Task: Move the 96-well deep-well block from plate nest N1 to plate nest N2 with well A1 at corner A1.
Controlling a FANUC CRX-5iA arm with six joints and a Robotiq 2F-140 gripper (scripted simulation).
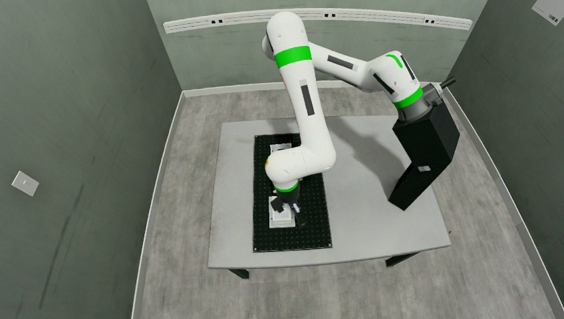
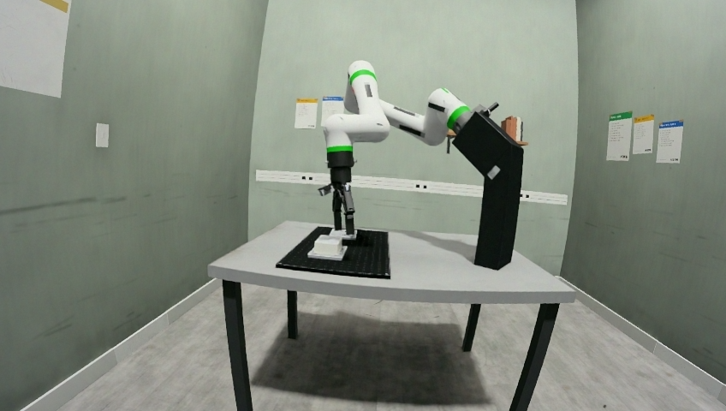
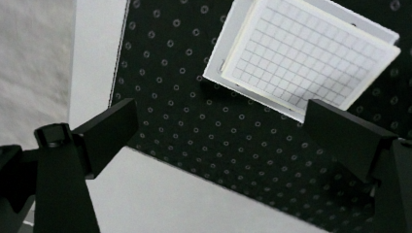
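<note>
The white 96-well deep-well block is 7 cm below my hand, 6 cm ahead of it and 5 cm to the right of it. Also, from my hand: plate nest N2 (39 cm to the right, 10 cm below, 2 cm ahead); plate nest N1 (10 cm below, 6 cm ahead, 5 cm to the right).
</note>
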